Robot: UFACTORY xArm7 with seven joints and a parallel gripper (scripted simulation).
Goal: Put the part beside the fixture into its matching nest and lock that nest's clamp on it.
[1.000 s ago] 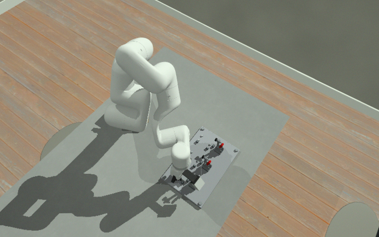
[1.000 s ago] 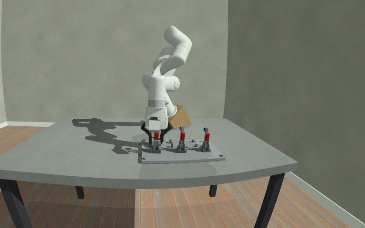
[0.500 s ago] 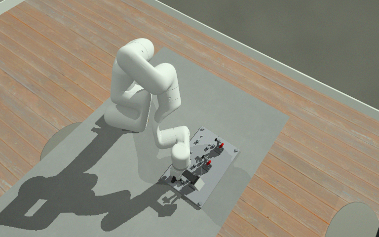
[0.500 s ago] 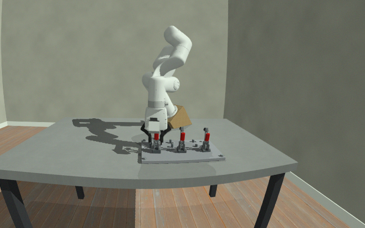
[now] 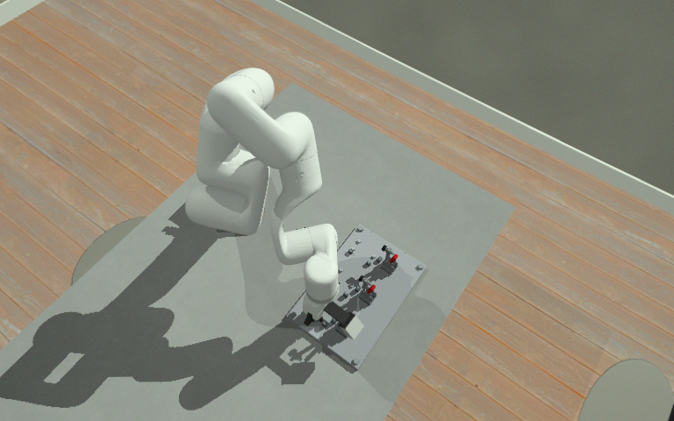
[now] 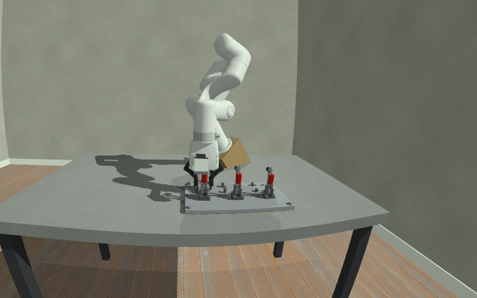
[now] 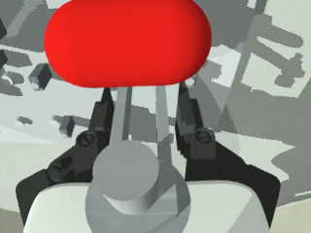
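My gripper is now 10 mm above the part. The rest, counted from my hand: fixture plate: 100 mm to the left, 50 mm ahead, 40 mm below.
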